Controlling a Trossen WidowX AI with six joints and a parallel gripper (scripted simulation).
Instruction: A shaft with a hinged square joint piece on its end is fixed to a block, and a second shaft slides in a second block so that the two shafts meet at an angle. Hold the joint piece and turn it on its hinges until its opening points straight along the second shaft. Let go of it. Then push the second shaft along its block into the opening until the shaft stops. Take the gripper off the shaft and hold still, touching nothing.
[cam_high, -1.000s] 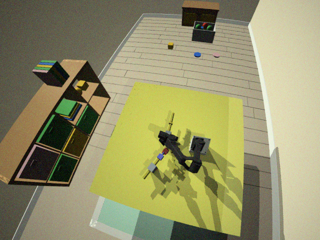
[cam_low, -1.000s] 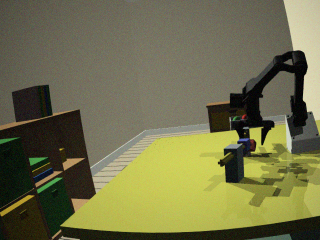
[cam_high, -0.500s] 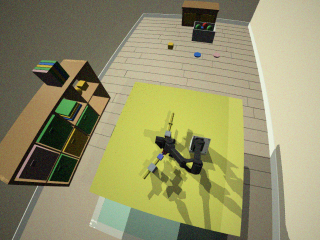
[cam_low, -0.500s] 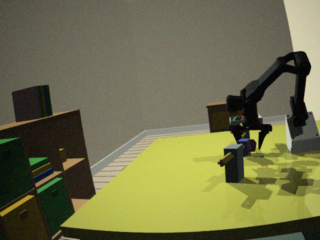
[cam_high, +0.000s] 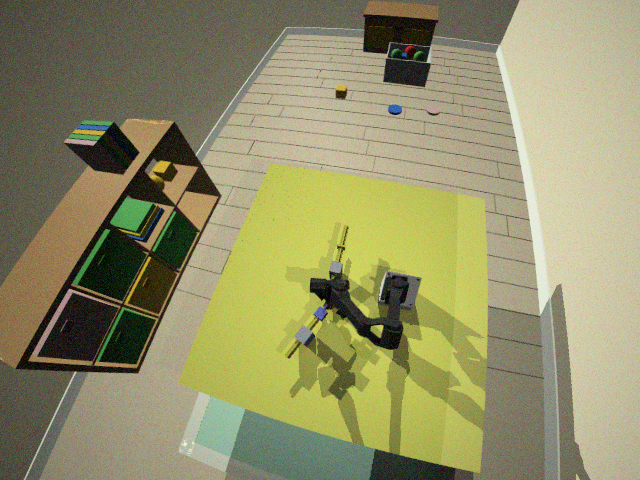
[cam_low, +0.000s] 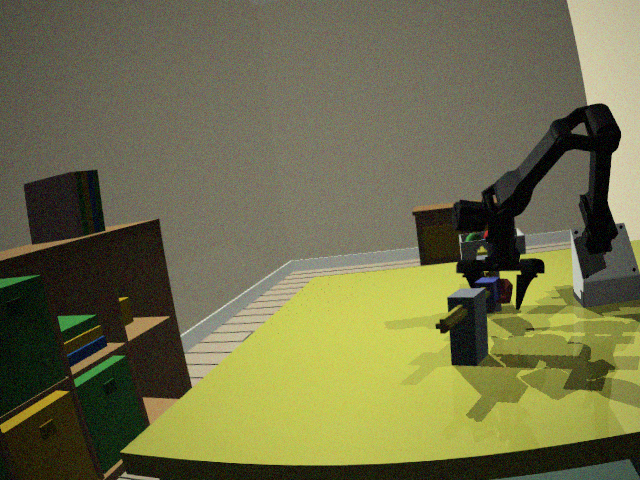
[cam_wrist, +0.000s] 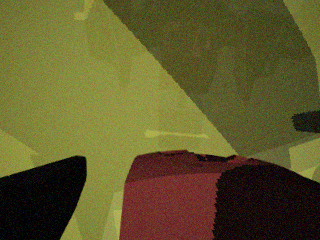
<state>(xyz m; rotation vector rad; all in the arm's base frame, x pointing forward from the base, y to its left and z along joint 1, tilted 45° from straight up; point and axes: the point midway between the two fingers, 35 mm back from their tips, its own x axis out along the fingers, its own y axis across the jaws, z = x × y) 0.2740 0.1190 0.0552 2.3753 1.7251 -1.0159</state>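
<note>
The red joint piece lies 10 mm to the right of my gripper tip and 40 mm above it.
</note>
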